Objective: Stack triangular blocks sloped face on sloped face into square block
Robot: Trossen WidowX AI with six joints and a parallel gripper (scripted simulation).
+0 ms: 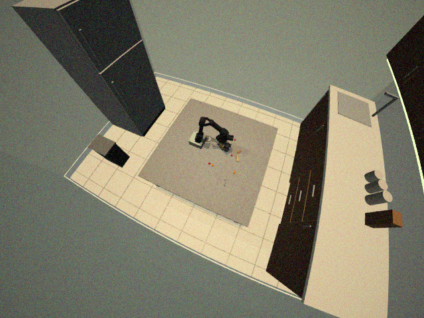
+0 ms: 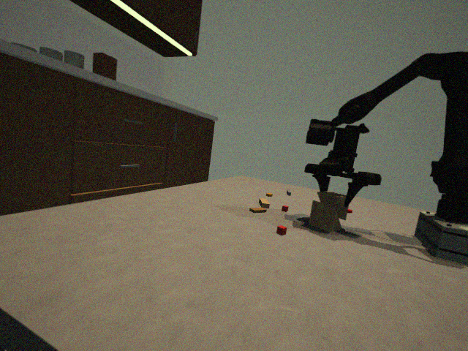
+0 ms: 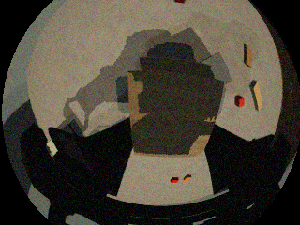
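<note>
Right now my gripper tip is 50 mm above the tan triangular block, 30 mm to the right of it and 20 mm short of it.
</note>
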